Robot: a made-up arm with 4 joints. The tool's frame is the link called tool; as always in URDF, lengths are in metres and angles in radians. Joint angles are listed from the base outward. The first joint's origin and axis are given. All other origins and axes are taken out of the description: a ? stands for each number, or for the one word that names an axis. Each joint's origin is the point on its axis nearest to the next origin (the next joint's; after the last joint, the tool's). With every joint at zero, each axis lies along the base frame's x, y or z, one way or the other. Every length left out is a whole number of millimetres.
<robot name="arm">
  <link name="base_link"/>
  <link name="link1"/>
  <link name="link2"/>
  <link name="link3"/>
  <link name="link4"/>
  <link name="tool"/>
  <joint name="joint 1" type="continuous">
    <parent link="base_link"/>
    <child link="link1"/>
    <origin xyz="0 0 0.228"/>
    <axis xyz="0 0 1"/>
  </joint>
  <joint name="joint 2" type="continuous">
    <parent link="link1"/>
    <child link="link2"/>
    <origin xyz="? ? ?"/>
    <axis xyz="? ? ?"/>
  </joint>
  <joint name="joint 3" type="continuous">
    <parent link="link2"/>
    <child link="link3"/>
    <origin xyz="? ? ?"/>
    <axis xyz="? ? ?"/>
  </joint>
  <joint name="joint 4" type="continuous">
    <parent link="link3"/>
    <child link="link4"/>
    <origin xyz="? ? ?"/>
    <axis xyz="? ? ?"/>
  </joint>
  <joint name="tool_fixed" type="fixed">
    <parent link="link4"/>
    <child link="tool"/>
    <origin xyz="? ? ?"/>
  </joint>
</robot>
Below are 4 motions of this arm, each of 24 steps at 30 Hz.
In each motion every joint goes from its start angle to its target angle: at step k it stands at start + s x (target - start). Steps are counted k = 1, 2, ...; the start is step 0. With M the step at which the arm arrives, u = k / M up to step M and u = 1 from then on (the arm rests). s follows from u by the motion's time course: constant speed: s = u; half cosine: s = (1 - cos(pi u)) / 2; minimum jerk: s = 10 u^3 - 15 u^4 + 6 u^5.
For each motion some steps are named. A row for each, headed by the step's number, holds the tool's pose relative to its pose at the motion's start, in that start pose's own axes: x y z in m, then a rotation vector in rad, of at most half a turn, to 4 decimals.
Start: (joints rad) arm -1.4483 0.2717 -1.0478 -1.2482
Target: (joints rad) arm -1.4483 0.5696 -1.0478 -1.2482
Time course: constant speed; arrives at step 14
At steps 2, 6, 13, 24:
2: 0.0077 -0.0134 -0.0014 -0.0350 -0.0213 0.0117
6: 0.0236 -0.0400 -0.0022 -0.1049 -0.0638 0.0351
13: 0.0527 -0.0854 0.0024 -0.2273 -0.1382 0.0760
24: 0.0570 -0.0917 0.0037 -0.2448 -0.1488 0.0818

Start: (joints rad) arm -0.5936 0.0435 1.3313 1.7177
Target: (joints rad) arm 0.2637 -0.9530 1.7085 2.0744
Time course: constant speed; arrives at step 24
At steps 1, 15, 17, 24:
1: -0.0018 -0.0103 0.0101 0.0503 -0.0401 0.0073
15: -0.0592 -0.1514 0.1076 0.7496 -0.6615 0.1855
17: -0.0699 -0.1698 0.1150 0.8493 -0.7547 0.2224
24: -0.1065 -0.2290 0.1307 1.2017 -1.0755 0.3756

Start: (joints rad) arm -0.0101 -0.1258 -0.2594 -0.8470
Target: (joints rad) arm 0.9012 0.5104 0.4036 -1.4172
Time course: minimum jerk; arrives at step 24
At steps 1, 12, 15, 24:
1: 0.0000 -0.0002 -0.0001 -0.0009 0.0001 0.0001
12: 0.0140 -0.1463 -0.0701 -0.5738 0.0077 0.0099
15: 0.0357 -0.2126 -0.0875 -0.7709 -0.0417 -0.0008
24: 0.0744 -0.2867 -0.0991 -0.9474 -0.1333 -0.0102

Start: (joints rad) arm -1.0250 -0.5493 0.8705 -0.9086
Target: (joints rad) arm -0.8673 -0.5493 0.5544 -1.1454
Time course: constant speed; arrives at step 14
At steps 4, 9, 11, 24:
4: 0.0025 -0.0135 -0.0141 0.0182 0.0394 0.0694
9: 0.0074 -0.0317 -0.0309 0.0312 0.0917 0.1595
11: 0.0100 -0.0394 -0.0374 0.0334 0.1136 0.1965
24: 0.0144 -0.0513 -0.0467 0.0334 0.1474 0.2526

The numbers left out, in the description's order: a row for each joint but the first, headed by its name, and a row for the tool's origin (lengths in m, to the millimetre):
joint 2: xyz 0.041 0.188 0, axis 0 -1 0
joint 3: xyz -0.298 0 -0.066, axis -1 0 0
joint 4: xyz 0 -0.023 0.115, axis 0 -1 0
tool: xyz -0.039 0 -0.056

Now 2 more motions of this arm.
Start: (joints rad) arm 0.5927 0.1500 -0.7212 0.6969
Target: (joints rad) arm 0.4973 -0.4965 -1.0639 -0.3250
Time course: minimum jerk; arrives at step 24
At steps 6, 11, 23, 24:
6: 0.0014 0.0134 0.0147 -0.0040 0.1486 -0.0625
11: 0.0180 0.0592 0.0607 0.0240 0.5917 -0.2677
23: 0.0984 0.1427 0.1301 0.2537 1.3131 -0.6661
24: 0.0986 0.1427 0.1301 0.2541 1.3139 -0.6666

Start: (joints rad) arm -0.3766 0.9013 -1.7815 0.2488
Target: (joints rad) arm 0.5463 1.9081 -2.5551 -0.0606
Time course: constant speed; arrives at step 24
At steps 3, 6, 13, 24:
3: 0.0051 -0.0302 0.0084 0.2103 0.1344 0.0585
6: 0.0132 -0.0595 0.0066 0.4246 0.2669 0.1179
13: 0.0355 -0.1120 -0.0372 0.9372 0.5600 0.2700
24: 0.0528 -0.1004 -0.1832 1.7577 0.9321 0.5986

